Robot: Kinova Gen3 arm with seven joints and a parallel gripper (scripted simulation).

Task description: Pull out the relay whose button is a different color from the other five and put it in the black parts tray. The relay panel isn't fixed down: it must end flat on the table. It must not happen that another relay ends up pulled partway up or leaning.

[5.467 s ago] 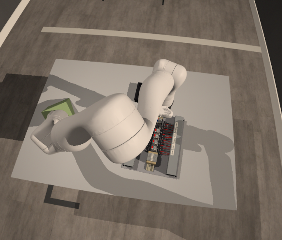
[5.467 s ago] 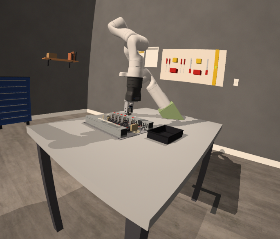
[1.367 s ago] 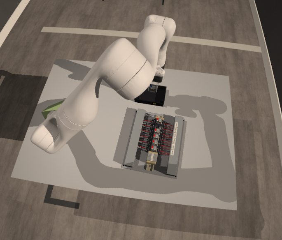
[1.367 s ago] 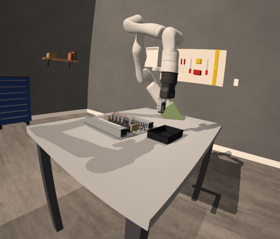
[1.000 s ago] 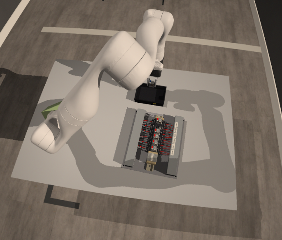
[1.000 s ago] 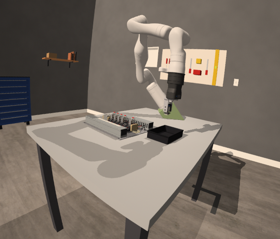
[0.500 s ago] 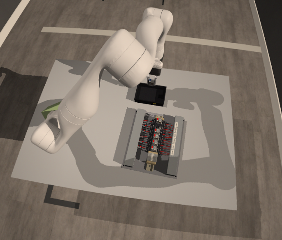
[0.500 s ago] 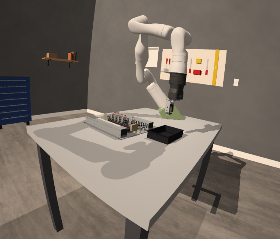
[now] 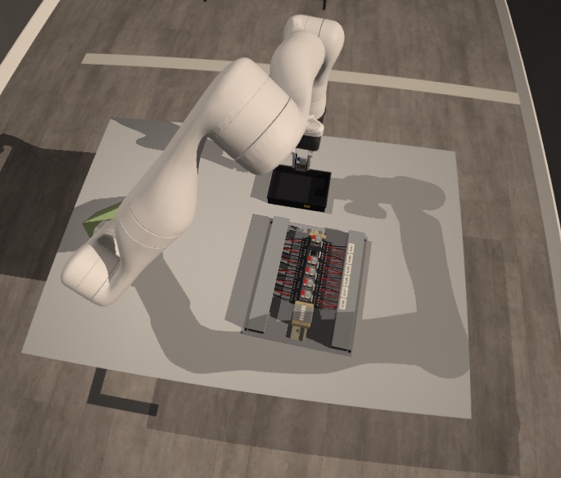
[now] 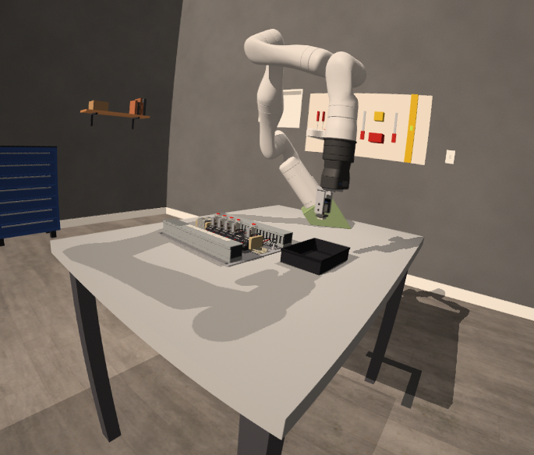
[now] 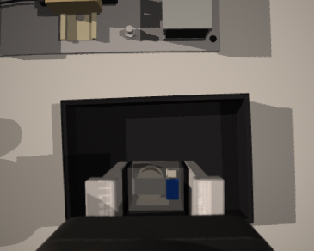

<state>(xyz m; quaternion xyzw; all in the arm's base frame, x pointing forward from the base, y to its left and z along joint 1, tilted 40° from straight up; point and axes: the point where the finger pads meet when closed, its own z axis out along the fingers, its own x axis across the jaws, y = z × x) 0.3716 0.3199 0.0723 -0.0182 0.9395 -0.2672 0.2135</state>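
The black parts tray lies 130 mm below my hand. The rest, counted from my hand: relay 10 mm below; then relay panel 270 mm to the right, 120 mm below, 50 mm ahead.
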